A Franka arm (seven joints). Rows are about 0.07 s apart.
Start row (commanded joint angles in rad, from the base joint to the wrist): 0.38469 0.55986 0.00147 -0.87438 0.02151 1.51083 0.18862
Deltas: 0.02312 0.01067 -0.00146 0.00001 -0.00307 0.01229 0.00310; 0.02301 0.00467 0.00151 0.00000 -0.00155 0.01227 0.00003; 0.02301 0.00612 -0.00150 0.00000 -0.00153 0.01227 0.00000; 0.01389 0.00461 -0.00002 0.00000 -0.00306 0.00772 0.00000; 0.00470 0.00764 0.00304 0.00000 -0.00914 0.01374 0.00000; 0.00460 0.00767 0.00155 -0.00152 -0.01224 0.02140 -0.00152; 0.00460 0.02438 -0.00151 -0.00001 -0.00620 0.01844 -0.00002; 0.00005 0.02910 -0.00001 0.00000 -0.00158 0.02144 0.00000
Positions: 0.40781 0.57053 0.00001 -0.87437 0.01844 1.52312 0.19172; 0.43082 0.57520 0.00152 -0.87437 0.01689 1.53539 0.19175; 0.45383 0.58132 0.00002 -0.87437 0.01536 1.54766 0.19175; 0.46772 0.58593 0.00000 -0.87437 0.01230 1.55538 0.19175; 0.47242 0.59357 0.00304 -0.87437 0.00316 1.56912 0.19175; 0.47702 0.60124 0.00459 -0.87589 -0.00908 1.59052 0.19023; 0.48162 0.62562 0.00308 -0.87590 -0.01528 1.60896 0.19021; 0.48167 0.65472 0.00307 -0.87590 -0.01686 1.63040 0.19021
